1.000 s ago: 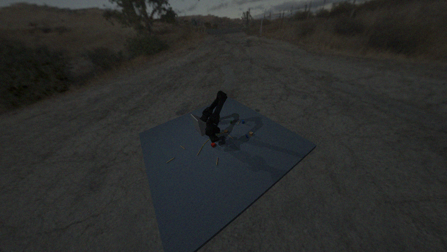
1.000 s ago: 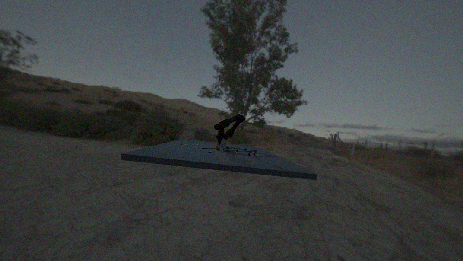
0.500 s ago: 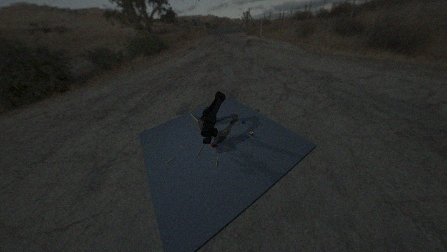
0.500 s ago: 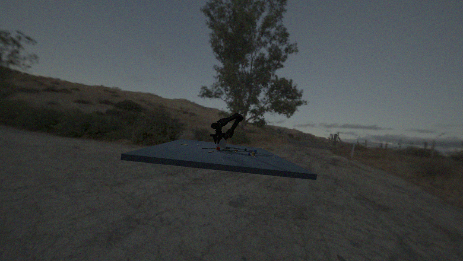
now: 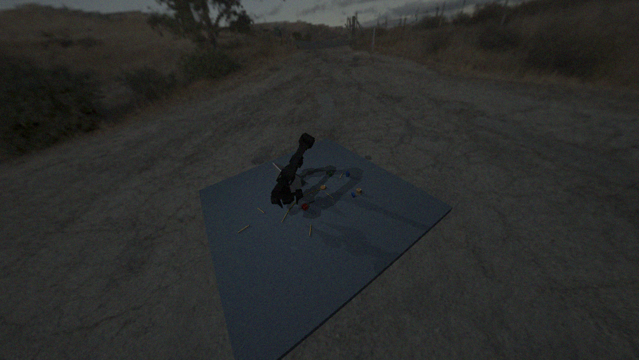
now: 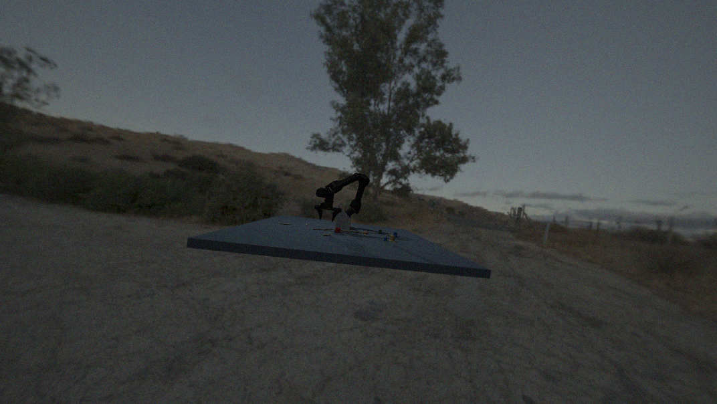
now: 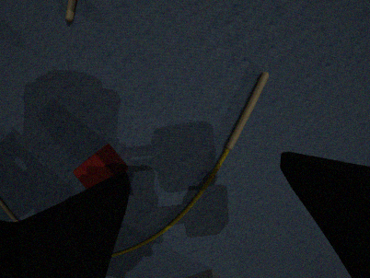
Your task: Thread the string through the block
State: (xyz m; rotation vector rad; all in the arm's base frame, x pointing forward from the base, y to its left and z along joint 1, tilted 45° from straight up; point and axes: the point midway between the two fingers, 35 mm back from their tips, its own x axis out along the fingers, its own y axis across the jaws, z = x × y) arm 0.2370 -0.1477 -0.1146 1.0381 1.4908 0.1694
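My gripper tip is now 10 mm past the thin wooden stick, 40 mm to the left of it and 70 mm above it. From my gripper tip the other things lie so: green object (90 mm behind, 440 mm to the left, 50 mm below); then blue object (190 mm ahead, 380 mm to the left, 60 mm below); then red block (30 mm ahead, 90 mm to the left, 50 mm below).
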